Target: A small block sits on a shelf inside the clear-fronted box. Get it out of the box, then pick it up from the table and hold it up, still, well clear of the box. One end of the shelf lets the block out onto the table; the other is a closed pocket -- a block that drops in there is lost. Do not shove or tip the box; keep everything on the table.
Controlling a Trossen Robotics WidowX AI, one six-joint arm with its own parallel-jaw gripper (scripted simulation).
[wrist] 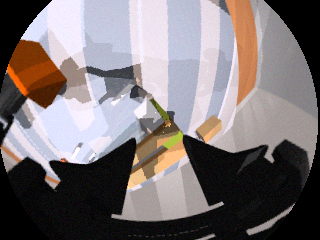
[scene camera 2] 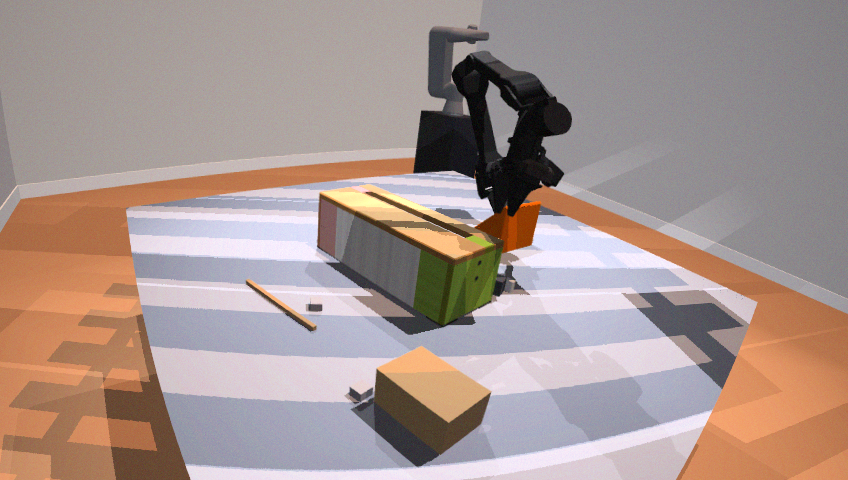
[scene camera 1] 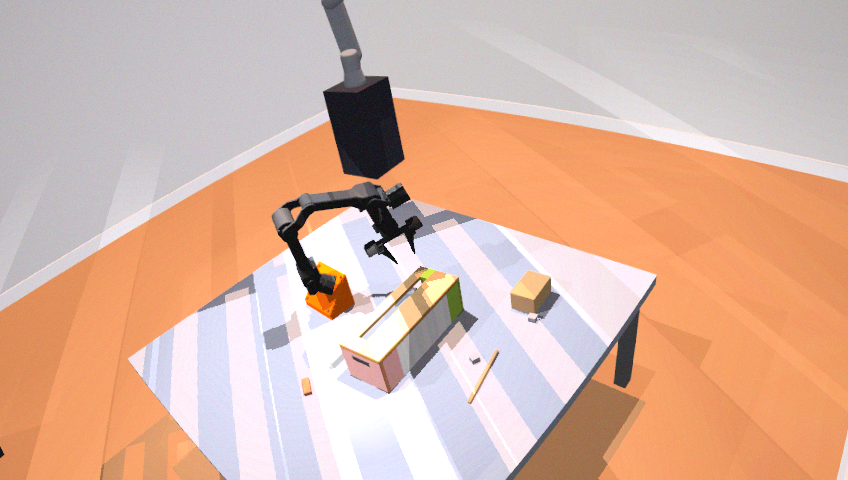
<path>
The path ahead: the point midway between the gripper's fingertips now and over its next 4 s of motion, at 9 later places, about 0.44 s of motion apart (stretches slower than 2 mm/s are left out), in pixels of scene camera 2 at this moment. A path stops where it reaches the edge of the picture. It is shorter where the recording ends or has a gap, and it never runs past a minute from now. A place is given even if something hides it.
My gripper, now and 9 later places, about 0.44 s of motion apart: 503, 214; 506, 216; 498, 249; 494, 264; 493, 275; 491, 284; 491, 288; 494, 274; 496, 256; 495, 226
</path>
